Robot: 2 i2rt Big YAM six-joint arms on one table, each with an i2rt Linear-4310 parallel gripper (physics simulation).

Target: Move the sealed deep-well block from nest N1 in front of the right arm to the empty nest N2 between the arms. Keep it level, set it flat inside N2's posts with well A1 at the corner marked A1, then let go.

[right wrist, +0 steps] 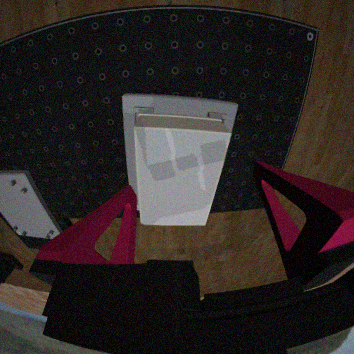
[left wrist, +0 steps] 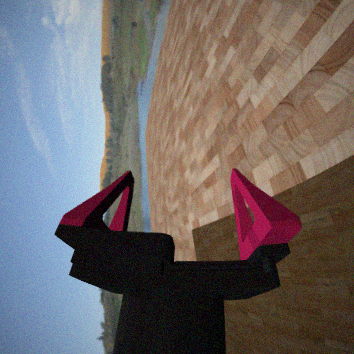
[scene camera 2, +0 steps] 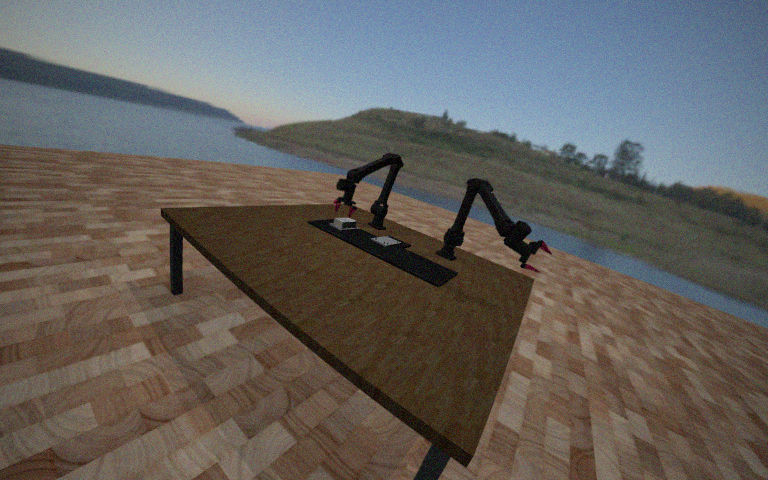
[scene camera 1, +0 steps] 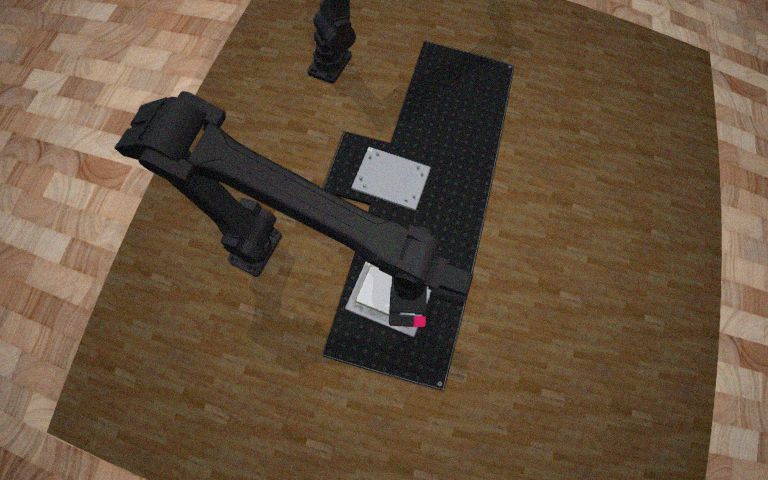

My left gripper is open and holds nothing. My right gripper is open, holding nothing. Also in view: a deep-well block.
My right gripper is seen too in the right wrist view.
